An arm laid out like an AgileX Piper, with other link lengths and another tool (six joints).
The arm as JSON. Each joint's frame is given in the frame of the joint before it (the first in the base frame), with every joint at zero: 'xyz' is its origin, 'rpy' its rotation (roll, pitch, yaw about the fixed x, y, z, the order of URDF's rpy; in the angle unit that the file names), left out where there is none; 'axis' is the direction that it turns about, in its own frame. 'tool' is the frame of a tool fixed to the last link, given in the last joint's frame.
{
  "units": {
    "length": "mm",
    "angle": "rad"
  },
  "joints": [
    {
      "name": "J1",
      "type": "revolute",
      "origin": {
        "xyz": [
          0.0,
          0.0,
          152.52
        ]
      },
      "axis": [
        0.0,
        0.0,
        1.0
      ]
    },
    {
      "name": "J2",
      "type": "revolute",
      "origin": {
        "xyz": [
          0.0,
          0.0,
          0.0
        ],
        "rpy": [
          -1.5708,
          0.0,
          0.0
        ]
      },
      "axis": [
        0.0,
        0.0,
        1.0
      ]
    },
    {
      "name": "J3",
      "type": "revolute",
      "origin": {
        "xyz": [
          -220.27,
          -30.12,
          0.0
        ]
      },
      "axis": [
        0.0,
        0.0,
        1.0
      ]
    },
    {
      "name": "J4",
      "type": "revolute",
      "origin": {
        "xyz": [
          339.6,
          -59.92,
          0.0
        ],
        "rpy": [
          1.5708,
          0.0,
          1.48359
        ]
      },
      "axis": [
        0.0,
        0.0,
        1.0
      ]
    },
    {
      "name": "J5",
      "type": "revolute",
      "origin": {
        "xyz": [
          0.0,
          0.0,
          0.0
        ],
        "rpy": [
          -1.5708,
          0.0,
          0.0
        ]
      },
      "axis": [
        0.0,
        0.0,
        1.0
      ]
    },
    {
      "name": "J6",
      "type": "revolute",
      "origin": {
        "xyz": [
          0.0,
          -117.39,
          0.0
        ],
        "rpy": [
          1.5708,
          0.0,
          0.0
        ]
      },
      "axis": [
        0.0,
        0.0,
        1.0
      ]
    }
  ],
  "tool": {
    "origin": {
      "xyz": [
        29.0,
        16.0,
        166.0
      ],
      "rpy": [
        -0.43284,
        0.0,
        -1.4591
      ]
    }
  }
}
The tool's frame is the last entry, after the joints.
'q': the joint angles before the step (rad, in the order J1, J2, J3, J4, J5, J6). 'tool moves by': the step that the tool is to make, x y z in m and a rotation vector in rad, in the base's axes. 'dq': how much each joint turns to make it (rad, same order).
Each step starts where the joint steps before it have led.
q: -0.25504 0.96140 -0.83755 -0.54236 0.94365 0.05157
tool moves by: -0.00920 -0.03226 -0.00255 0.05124 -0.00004 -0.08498
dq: -0.13228 0.06883 -0.06350 0.08226 -0.01415 -0.05994
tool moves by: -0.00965 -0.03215 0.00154 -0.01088 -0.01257 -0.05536
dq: -0.09389 0.02947 -0.01898 0.01134 -0.04058 -0.02885
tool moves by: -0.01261 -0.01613 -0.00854 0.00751 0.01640 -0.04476
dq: -0.05100 0.02302 -0.00001 0.00095 -0.00719 -0.00432
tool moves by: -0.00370 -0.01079 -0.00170 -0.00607 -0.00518 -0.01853
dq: -0.02949 0.01112 0.00000 -0.00207 -0.02150 -0.00202
